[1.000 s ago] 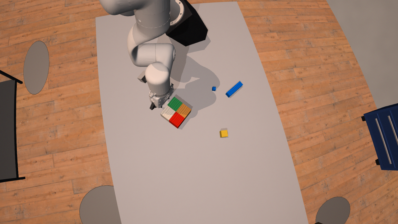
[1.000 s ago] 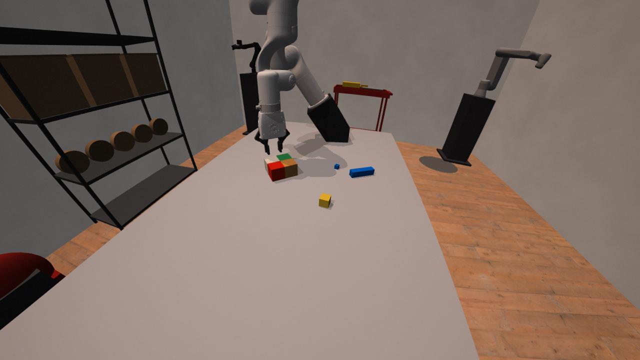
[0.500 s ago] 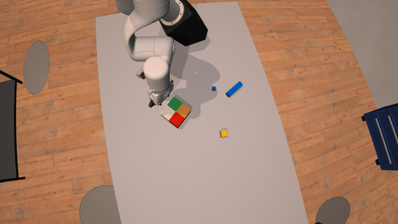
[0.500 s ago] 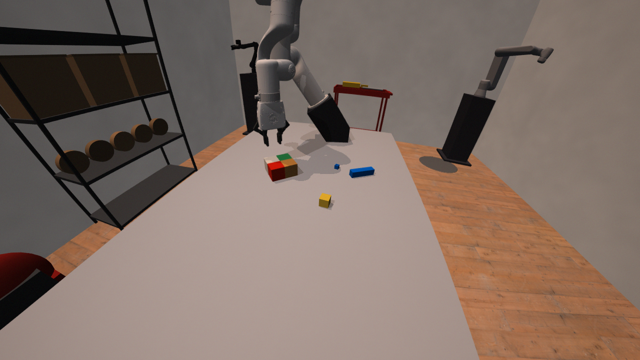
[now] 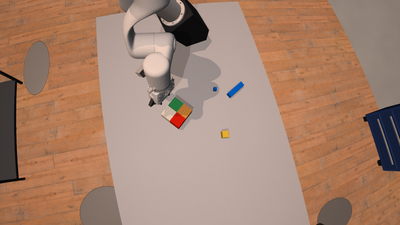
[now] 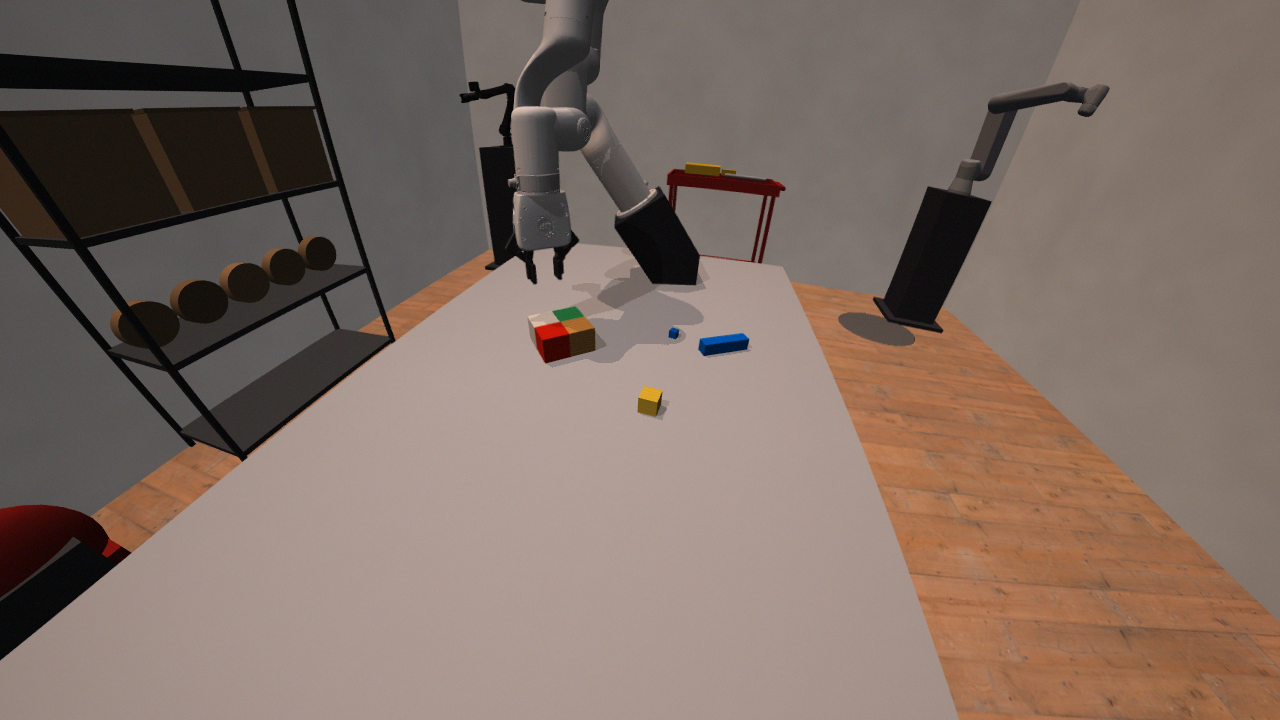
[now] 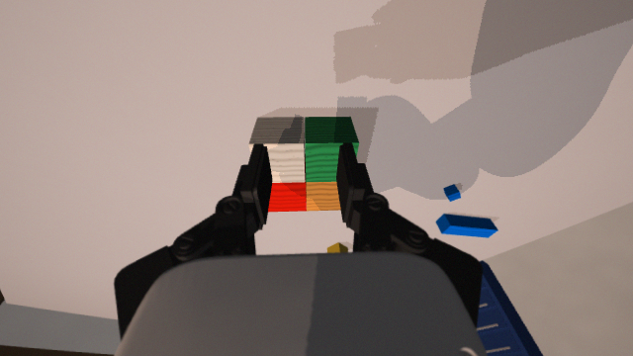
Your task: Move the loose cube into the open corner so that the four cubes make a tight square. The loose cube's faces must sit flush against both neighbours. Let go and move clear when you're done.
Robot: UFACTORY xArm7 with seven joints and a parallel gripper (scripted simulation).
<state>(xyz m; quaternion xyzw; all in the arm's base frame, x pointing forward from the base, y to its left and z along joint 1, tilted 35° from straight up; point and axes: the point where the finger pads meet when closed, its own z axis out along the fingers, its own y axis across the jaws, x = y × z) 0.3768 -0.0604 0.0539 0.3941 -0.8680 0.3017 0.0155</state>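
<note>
Now: the white cube 100 mm below my hand, 50 mm ahead of it and 20 mm to the left of it. Also, from my hand: red cube: 100 mm below, 90 mm ahead, 50 mm to the left; orange cube: 100 mm below, 90 mm to the left, 50 mm ahead; green cube: 100 mm below, 50 mm to the left, 20 mm ahead.
</note>
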